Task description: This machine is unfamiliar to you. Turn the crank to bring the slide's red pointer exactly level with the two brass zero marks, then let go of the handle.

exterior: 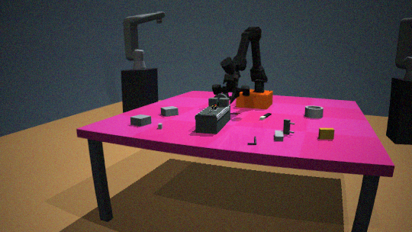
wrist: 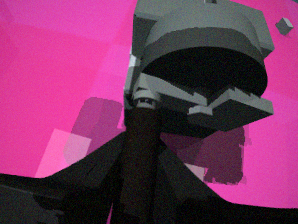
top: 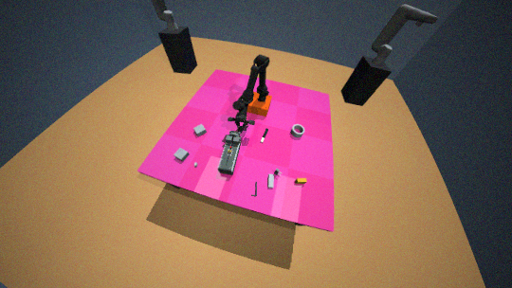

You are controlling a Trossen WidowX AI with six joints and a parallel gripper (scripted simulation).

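The red pointer is 14 cm ahead of my gripper tip, 3 cm to the right of it and 1 cm above it. Also, from my gripper tip: small cube 27 cm ahead, 24 cm to the right, 6 cm below; then black-and-white stick 18 cm to the left, 7 cm below, 5 cm behind; then dark crank handle 2 cm behind, 2 cm above.
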